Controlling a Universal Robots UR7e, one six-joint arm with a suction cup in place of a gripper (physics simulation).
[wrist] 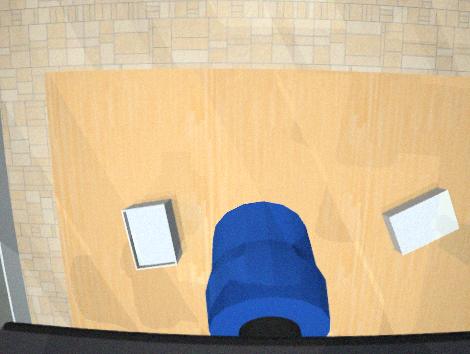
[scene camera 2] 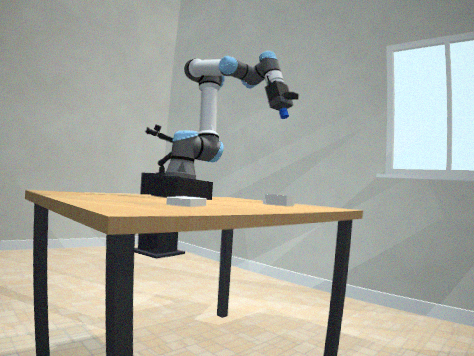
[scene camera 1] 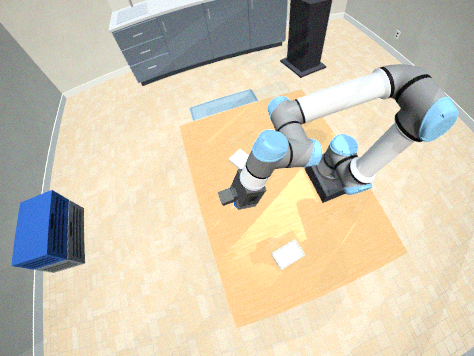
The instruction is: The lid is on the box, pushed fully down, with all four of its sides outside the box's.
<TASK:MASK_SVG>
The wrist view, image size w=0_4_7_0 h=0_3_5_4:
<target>my suction cup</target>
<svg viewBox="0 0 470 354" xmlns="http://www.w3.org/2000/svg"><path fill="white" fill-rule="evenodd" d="M226 212L215 226L212 243L211 273L205 291L210 335L239 336L239 329L246 322L259 317L278 316L295 321L300 326L302 336L327 336L330 333L331 320L326 279L316 265L306 225L298 213L282 204L266 201L242 204Z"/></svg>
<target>white lid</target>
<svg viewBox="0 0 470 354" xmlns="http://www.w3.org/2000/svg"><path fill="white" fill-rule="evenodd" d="M448 190L442 188L432 189L382 213L394 250L405 255L459 229Z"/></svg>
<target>white box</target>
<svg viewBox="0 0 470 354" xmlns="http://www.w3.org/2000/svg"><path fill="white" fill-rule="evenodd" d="M171 198L132 204L121 211L136 270L177 265L183 255Z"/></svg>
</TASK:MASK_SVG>
